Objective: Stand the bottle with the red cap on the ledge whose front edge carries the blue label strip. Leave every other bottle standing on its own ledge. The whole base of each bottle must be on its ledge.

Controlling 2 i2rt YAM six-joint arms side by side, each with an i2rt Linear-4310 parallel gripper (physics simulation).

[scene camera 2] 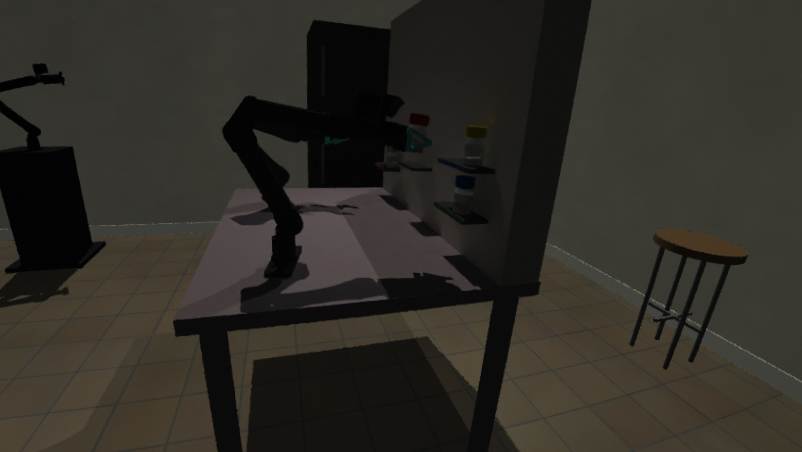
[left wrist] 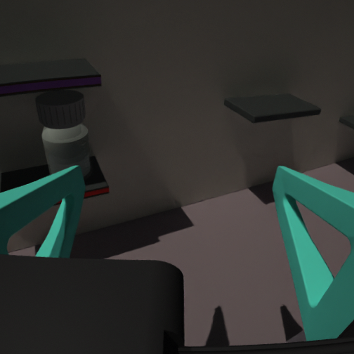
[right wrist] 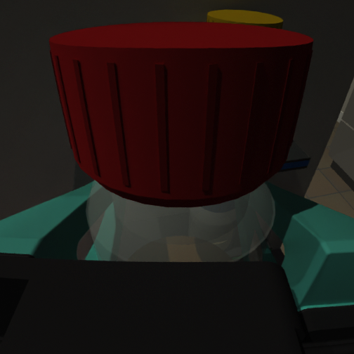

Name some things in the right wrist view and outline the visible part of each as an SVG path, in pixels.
The right gripper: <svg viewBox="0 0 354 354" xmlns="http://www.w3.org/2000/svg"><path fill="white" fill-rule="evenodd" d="M0 220L0 354L354 354L354 218L279 188L272 183L269 183L275 201L275 221L272 230L280 237L284 245L282 265L277 264L268 244L263 261L98 261L93 244L84 260L77 260L77 244L79 239L88 230L85 205L92 181L80 188Z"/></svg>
A red-capped bottle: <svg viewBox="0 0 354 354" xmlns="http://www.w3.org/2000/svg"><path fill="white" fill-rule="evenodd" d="M49 37L51 63L70 147L80 169L93 178L86 199L85 215L98 261L263 261L265 249L275 221L275 201L268 179L280 171L287 160L308 75L310 58L313 51L313 38L299 32L274 27L227 22L189 21L133 22L74 29Z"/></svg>
